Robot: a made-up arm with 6 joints. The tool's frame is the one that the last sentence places.
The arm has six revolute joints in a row. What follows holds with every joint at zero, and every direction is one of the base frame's. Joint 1 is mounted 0.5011 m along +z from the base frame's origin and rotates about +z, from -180 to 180 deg. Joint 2 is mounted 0.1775 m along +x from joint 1 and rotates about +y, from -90 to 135 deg. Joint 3 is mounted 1.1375 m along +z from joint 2 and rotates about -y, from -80.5 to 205 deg. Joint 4 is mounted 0.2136 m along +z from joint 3 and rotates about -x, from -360 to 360 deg. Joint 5 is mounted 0.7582 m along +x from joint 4 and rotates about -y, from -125 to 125 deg. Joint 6 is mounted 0.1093 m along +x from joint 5 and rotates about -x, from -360 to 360 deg. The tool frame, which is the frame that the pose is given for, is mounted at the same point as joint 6; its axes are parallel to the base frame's.
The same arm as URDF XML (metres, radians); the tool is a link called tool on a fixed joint. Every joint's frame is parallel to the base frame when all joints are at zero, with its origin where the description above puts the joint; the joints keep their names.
<robot name="arm">
<joint name="tool_fixed" type="fixed"><parent link="link6"/><child link="tool"/><origin xyz="0.0000 0.0000 0.0000" rpy="0.0000 0.0000 0.0000"/></joint>
<joint name="joint 6" type="revolute"><parent link="link5"/><child link="link6"/><origin xyz="0.1093 0.0000 0.0000" rpy="0.0000 0.0000 0.0000"/><axis xyz="-1 0 0"/><limit lower="-6.2832" upper="6.2832"/></joint>
<joint name="joint 5" type="revolute"><parent link="link4"/><child link="link5"/><origin xyz="0.7582 0.0000 0.0000" rpy="0.0000 0.0000 0.0000"/><axis xyz="0 -1 0"/><limit lower="-2.1817" upper="2.1817"/></joint>
<joint name="joint 4" type="revolute"><parent link="link3"/><child link="link4"/><origin xyz="0.0000 0.0000 0.2136" rpy="0.0000 0.0000 0.0000"/><axis xyz="-1 0 0"/><limit lower="-6.2832" upper="6.2832"/></joint>
<joint name="joint 3" type="revolute"><parent link="link2"/><child link="link3"/><origin xyz="0.0000 0.0000 1.1375" rpy="0.0000 0.0000 0.0000"/><axis xyz="0 -1 0"/><limit lower="-1.4050" upper="3.5779"/></joint>
<joint name="joint 2" type="revolute"><parent link="link1"/><child link="link2"/><origin xyz="0.1775 0.0000 0.0000" rpy="0.0000 0.0000 0.0000"/><axis xyz="0 1 0"/><limit lower="-1.5708" upper="2.3562"/></joint>
<joint name="joint 1" type="revolute"><parent link="base_link"/><child link="link1"/><origin xyz="0.0000 0.0000 0.5011" rpy="0.0000 0.0000 0.0000"/><axis xyz="0 0 1"/><limit lower="-3.1416" upper="3.1416"/></joint>
<link name="base_link"/>
<link name="link1"/>
<link name="link2"/>
<link name="link3"/>
<link name="link4"/>
<link name="link5"/>
<link name="link6"/>
<link name="tool"/>
</robot>

